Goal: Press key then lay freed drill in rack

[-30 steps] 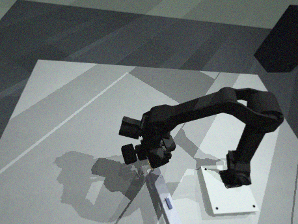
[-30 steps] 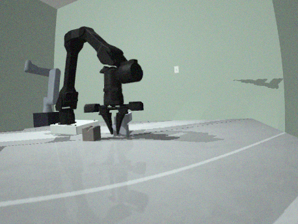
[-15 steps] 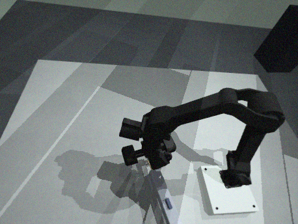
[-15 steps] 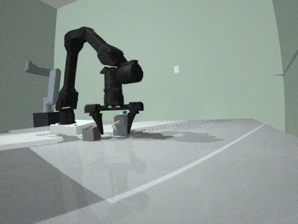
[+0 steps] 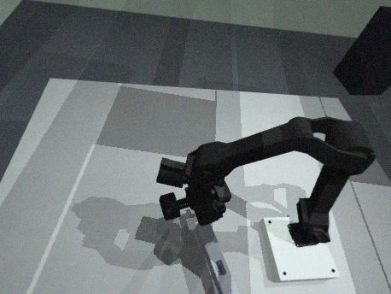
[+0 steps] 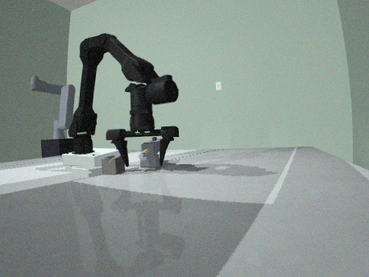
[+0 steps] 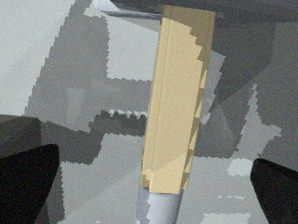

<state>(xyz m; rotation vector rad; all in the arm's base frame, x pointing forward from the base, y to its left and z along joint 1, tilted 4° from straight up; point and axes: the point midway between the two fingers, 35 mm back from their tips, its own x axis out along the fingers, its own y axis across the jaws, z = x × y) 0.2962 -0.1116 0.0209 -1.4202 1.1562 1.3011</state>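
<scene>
Now: gripper tip 1 cm past the drill, 4 cm to the right of it and 4 cm below it. Also, from my gripper tip: blue key 4 cm behind, 17 cm to the left, 4 cm above; housing 3 cm behind, 14 cm to the left, 3 cm above; rack 7 cm behind, 4 cm to the right, 1 cm above.
</scene>
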